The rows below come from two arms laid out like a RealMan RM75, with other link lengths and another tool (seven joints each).
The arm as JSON. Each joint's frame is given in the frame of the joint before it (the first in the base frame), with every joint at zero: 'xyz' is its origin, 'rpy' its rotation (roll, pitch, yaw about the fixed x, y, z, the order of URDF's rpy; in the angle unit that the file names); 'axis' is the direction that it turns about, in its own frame. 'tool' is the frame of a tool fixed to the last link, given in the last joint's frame.
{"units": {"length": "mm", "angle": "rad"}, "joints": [
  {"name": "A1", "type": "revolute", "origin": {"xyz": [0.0, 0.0, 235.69], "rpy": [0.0, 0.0, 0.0]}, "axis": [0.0, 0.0, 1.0]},
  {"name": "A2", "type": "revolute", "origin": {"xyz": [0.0, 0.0, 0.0], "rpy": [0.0, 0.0, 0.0]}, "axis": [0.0, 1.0, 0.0]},
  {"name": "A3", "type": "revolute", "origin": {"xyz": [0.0, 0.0, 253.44], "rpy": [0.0, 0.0, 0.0]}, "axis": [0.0, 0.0, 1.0]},
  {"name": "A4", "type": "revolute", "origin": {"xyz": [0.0, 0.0, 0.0], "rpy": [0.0, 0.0, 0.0]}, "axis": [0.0, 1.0, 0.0]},
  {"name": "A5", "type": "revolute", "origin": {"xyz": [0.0, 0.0, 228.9], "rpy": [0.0, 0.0, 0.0]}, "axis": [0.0, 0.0, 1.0]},
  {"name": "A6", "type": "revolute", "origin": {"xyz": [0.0, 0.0, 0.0], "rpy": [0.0, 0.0, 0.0]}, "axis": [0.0, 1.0, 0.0]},
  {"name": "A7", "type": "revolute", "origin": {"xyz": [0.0, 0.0, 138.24], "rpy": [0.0, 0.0, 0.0]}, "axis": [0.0, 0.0, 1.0]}
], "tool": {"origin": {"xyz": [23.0, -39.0, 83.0], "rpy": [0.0, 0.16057, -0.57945]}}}
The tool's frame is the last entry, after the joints.
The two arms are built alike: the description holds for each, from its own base.
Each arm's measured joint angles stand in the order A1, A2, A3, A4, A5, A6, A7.
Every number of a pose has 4 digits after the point. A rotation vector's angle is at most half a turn.
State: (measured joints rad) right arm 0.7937 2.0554 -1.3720 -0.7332 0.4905 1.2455 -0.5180; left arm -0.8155 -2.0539 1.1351 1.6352 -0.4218 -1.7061 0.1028
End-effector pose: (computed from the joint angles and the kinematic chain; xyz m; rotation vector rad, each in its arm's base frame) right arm 0.3240 0.4113 -0.0932 -2.7248 0.5016 -1.0291; left arm -0.1169 0.4763 0.0664 -1.6864 -1.6270 -0.2982
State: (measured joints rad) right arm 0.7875 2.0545 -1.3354 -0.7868 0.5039 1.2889 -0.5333; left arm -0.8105 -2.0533 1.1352 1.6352 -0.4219 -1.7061 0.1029
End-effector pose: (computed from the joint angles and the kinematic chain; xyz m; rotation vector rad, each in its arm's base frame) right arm 0.3119 0.4151 -0.0881 -2.7451 0.4959 -0.9732; left arm -0.1193 0.4758 0.0666 -1.6820 -1.6305 -0.2956
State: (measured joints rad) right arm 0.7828 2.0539 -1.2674 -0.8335 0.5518 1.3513 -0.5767; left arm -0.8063 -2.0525 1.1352 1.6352 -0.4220 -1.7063 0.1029
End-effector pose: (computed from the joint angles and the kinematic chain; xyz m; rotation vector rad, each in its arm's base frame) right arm 0.2955 0.4158 -0.0856 -2.8037 0.5010 -0.8614; left arm -0.1214 0.4753 0.0669 -1.6780 -1.6333 -0.2933
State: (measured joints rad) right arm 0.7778 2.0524 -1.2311 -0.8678 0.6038 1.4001 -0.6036; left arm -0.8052 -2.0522 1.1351 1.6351 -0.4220 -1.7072 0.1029
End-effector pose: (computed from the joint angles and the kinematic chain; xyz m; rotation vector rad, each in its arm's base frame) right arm 0.2812 0.4144 -0.0852 -2.8550 0.4982 -0.7693; left arm -0.1221 0.4751 0.0670 -1.6768 -1.6346 -0.2917
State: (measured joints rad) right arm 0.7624 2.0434 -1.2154 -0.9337 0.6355 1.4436 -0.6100; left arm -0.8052 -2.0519 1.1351 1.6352 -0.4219 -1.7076 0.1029
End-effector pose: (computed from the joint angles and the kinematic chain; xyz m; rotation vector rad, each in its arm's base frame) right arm 0.2694 0.4172 -0.0753 -2.8660 0.4741 -0.7118; left arm -0.1222 0.4751 0.0671 -1.6766 -1.6344 -0.2913
